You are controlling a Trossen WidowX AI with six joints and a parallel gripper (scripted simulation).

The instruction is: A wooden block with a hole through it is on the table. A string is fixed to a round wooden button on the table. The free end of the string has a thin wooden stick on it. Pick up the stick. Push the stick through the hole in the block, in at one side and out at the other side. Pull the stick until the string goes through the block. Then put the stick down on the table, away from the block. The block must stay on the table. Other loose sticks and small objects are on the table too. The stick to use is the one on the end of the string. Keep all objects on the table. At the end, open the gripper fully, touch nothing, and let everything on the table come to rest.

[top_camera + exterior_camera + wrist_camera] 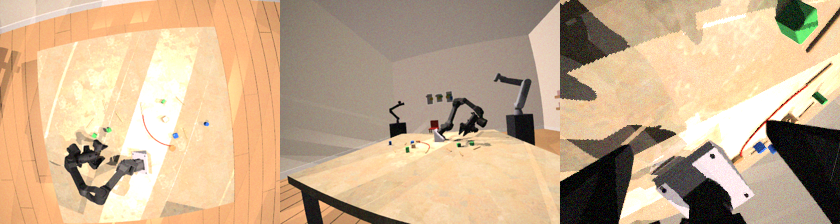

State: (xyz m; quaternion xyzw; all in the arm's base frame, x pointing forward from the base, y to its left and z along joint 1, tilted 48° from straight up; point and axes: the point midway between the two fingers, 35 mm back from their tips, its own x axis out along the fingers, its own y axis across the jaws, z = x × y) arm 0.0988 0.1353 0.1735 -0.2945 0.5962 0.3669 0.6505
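Right now the wooden block is 150 mm ahead of my gripper tip, 380 mm to the right of it and 40 mm below it. The rest, counted from my gripper tip: green piece 100 mm ahead, 70 mm to the left, 40 mm below; round wooden button 40 mm behind, 410 mm to the right, 50 mm below; thin wooden stick 220 mm ahead, 250 mm to the right, 50 mm below.
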